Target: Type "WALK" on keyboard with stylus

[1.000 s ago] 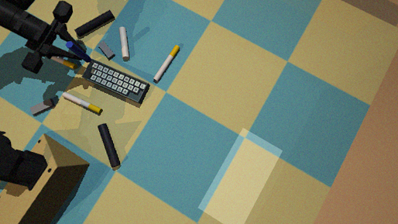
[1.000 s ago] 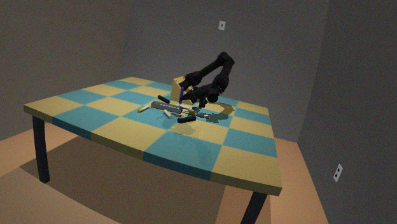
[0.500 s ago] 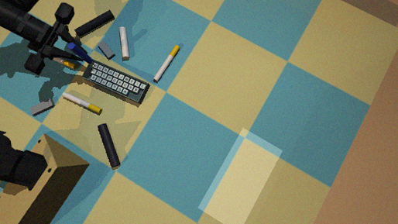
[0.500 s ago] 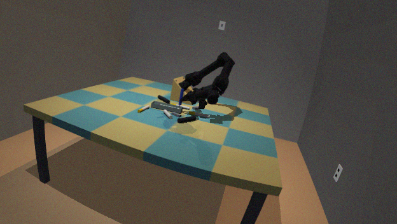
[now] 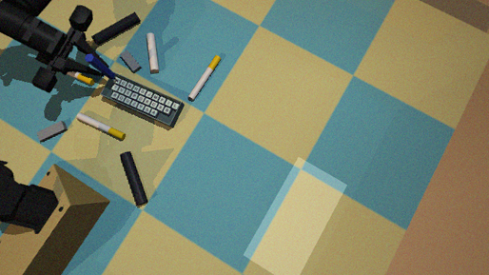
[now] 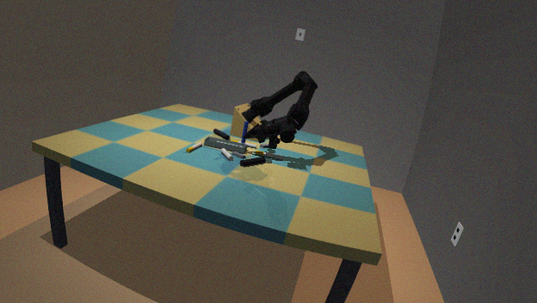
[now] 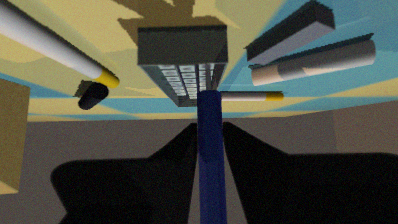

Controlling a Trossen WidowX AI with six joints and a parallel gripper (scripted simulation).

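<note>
Now: the white cylinder 100 mm ahead of my gripper tip, 60 mm below it and 30 mm to the right of it. From my gripper tip the other things lie so: small grey block: 180 mm behind, 70 mm to the left, 60 mm below; stylus: 10 mm below.
</note>
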